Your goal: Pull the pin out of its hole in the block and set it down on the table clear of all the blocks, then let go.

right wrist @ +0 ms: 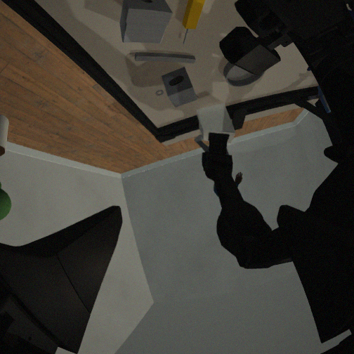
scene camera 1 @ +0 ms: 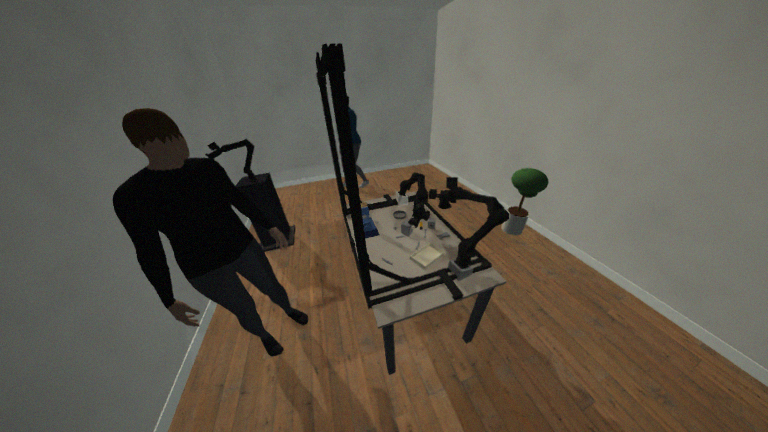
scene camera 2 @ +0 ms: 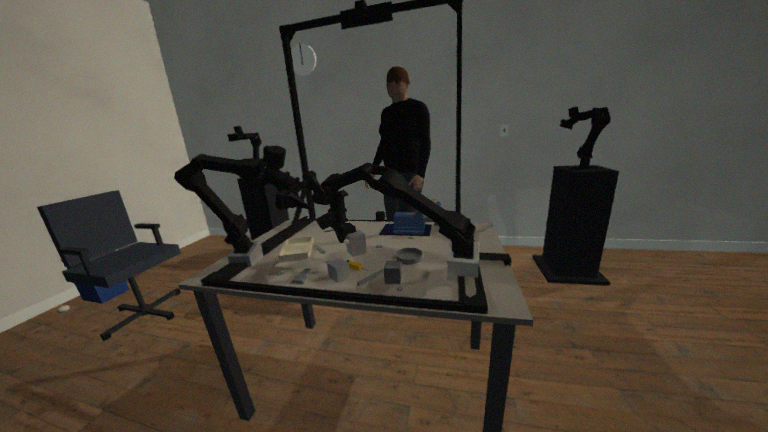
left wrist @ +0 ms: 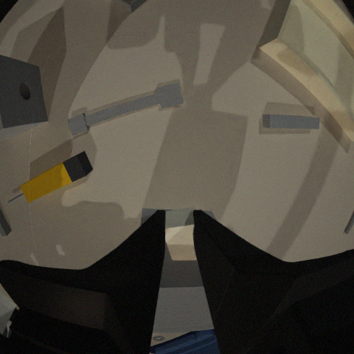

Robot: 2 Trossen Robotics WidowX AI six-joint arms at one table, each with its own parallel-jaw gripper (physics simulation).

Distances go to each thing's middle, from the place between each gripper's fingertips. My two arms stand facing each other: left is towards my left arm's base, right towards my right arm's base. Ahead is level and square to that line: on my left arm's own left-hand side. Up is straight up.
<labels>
The pale pin (left wrist: 179,223) is 2 cm behind my left hand and 1 cm to the left of it. The rest, counted from my left hand: yellow-handled tool (left wrist: 78,166): 9 cm to the left, 8 cm ahead, 6 cm below.
My right hand is 17 cm past the pale pin, 1 cm to the right of it and 22 cm above it. From my right hand the other things lie so: yellow-handled tool: 7 cm behind, 9 cm to the left, 28 cm below.
</labels>
